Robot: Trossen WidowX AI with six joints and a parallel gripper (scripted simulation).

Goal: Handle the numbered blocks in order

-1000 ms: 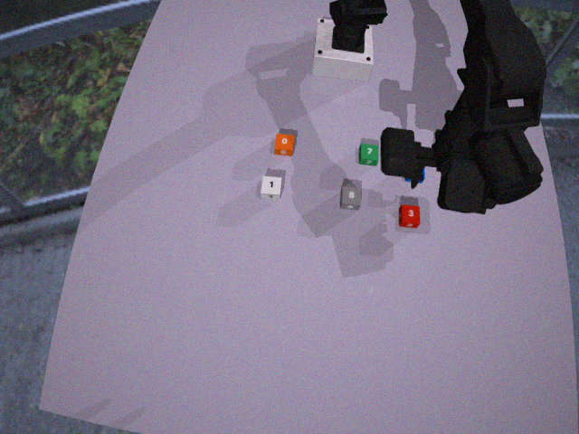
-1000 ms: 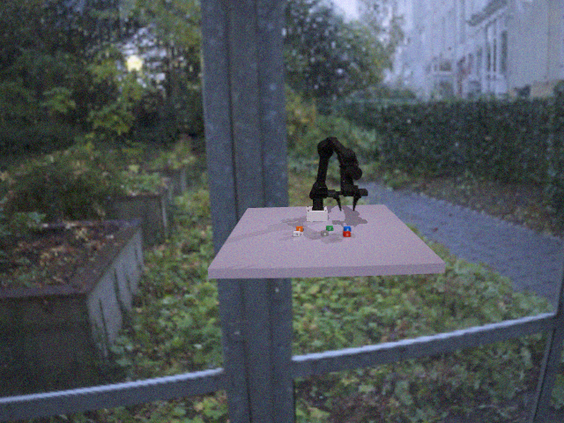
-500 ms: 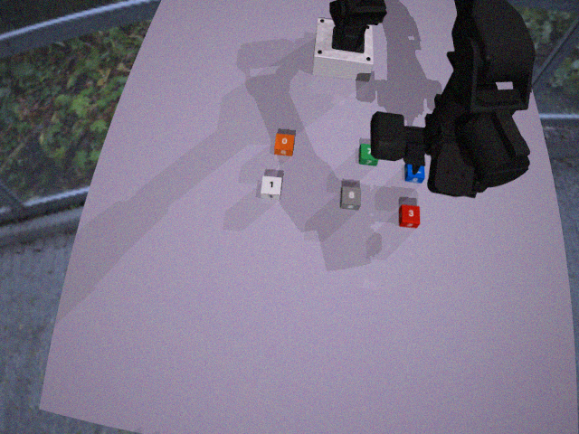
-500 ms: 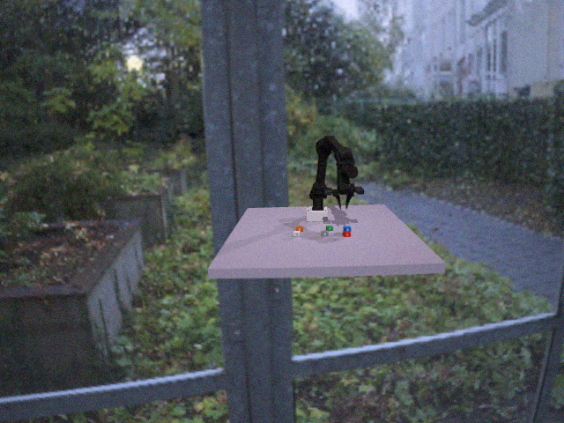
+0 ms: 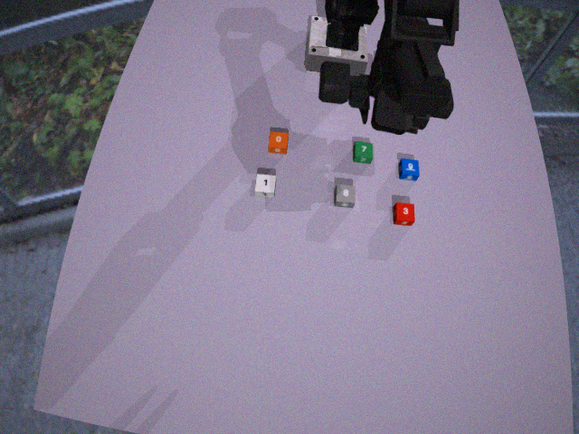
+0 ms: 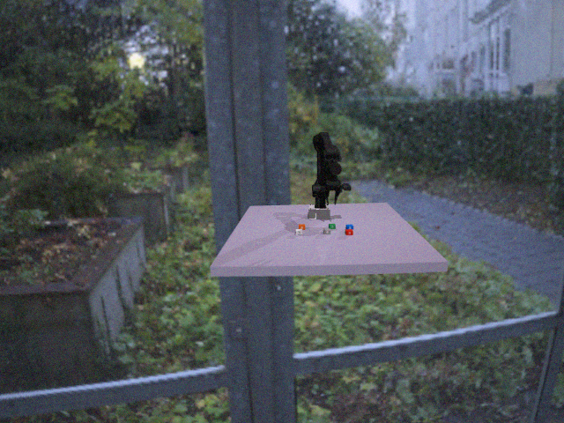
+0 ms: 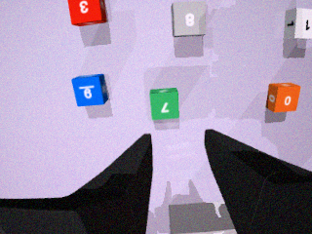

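My gripper tip is 110 mm above the green block and 20 mm past it. Also, from my gripper tip: grey block 110 mm below, 70 mm ahead, 30 mm to the right; then blue block 110 mm below, 90 mm to the left, 10 mm ahead; then red block 110 mm below, 90 mm ahead, 80 mm to the left.
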